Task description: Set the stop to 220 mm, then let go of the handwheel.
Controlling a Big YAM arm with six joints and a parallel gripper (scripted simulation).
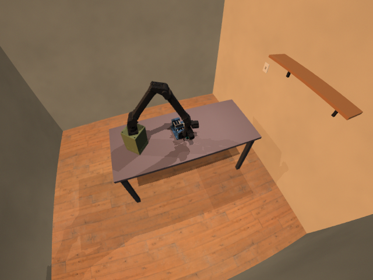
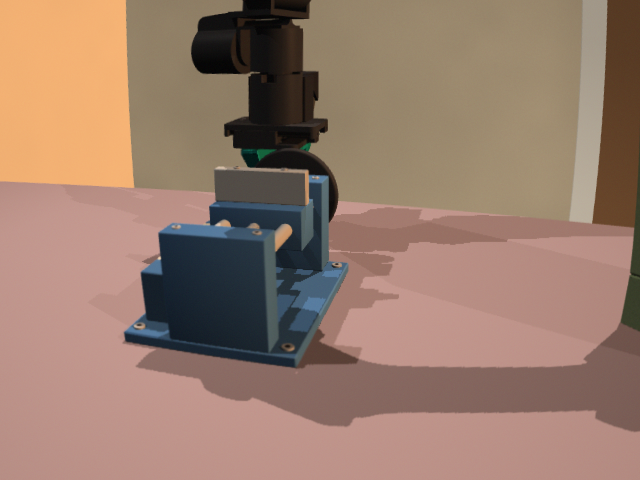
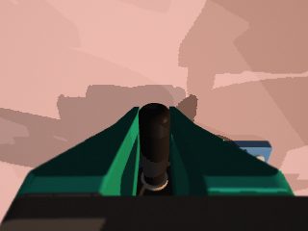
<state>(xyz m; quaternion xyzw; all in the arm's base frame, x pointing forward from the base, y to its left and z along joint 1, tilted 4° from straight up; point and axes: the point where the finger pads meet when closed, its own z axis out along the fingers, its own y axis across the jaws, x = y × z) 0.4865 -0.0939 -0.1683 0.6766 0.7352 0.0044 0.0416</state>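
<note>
Right now the black crank handle is 1 cm to the left of my hand. Round my hand: grey stop plate: 3 cm behind, 14 cm to the left, 4 cm above.
</note>
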